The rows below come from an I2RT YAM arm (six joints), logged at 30 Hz.
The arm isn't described. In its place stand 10 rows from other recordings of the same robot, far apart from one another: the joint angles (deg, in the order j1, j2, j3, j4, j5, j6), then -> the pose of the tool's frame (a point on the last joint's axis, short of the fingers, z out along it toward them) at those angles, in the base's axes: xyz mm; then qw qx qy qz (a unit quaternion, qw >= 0).
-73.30, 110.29, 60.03, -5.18, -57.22, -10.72 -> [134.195, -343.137, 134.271, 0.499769, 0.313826, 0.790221, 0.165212]
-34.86, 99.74, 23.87, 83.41, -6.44, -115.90 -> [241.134, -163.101, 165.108, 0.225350, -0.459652, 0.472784, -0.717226]
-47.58, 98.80, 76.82, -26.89, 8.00, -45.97 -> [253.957, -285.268, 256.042, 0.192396, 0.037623, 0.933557, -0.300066]
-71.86, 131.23, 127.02, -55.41, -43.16, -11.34 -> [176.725, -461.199, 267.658, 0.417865, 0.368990, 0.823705, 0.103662]
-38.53, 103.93, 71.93, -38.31, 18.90, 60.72 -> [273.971, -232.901, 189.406, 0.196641, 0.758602, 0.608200, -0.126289]
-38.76, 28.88, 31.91, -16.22, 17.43, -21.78 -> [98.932, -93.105, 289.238, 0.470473, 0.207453, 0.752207, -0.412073]
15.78, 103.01, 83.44, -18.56, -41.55, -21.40 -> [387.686, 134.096, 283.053, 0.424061, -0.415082, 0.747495, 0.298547]
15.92, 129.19, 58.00, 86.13, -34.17, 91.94 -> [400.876, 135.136, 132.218, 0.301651, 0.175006, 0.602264, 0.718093]
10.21, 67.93, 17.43, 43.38, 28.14, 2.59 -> [226.893, 23.806, 194.211, 0.658294, 0.112223, 0.736243, -0.109548]
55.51, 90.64, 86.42, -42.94, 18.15, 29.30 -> [204.510, 278.093, 340.228, 0.365307, -0.152331, 0.908395, 0.134776]
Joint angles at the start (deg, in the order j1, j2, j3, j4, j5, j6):
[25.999 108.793 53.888 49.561 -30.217 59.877]
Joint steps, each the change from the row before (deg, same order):
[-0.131 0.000 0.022 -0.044 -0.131 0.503]
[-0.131 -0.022 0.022 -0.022 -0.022 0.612]
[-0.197 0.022 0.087 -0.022 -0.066 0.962]
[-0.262 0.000 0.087 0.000 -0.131 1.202]
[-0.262 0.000 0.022 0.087 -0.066 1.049]
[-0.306 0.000 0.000 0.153 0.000 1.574]
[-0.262 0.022 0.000 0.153 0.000 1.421]
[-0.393 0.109 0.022 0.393 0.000 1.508]
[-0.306 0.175 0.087 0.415 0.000 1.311]
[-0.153 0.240 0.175 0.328 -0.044 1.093]
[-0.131 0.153 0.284 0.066 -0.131 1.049]
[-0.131 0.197 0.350 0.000 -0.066 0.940]
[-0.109 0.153 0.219 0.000 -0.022 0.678]
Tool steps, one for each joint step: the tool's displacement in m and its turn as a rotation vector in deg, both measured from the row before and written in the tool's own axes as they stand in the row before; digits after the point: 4 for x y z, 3 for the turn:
[-0.0007 -0.0003 -0.0004 0.011 0.007 0.525]
[-0.0008 -0.0002 -0.0004 0.031 -0.107 0.611]
[-0.0013 -0.0004 -0.0004 0.021 -0.136 0.956]
[-0.0017 -0.0004 -0.0007 -0.017 -0.155 1.179]
[-0.0016 -0.0005 -0.0008 -0.008 -0.222 1.014]
[-0.0018 -0.0006 -0.0010 -0.003 -0.338 1.519]
[-0.0015 -0.0005 -0.0008 -0.010 -0.289 1.373]
[-0.0024 -0.0009 -0.0011 -0.112 -0.468 1.380]
[-0.0021 -0.0007 -0.0005 -0.167 -0.389 1.164]
[-0.0013 -0.0005 0.0003 -0.182 -0.180 0.968]
[-0.0014 0.0002 0.0004 -0.165 -0.054 0.956]
[-0.0015 0.0001 0.0007 -0.110 -0.102 0.869]
[-0.0011 -0.0002 0.0004 -0.033 -0.100 0.650]

